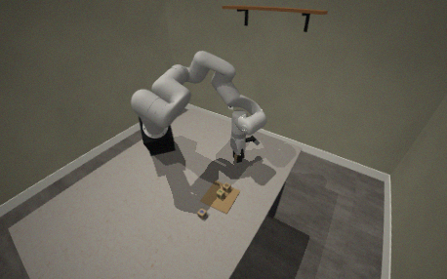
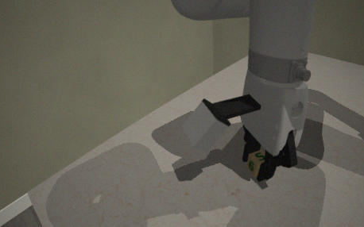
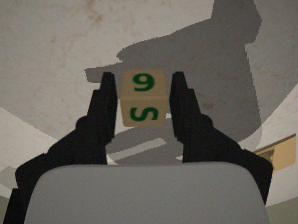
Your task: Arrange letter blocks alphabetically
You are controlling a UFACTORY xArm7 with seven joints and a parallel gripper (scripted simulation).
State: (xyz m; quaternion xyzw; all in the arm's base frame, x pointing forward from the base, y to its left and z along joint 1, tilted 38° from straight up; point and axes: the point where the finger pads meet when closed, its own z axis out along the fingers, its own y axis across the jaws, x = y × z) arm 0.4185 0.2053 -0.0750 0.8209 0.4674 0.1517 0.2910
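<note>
Right now the wooden block is 10 mm below my hand. The rest, counted from my hand: tan mat 50 mm ahead, 260 mm to the right, 20 mm below.
</note>
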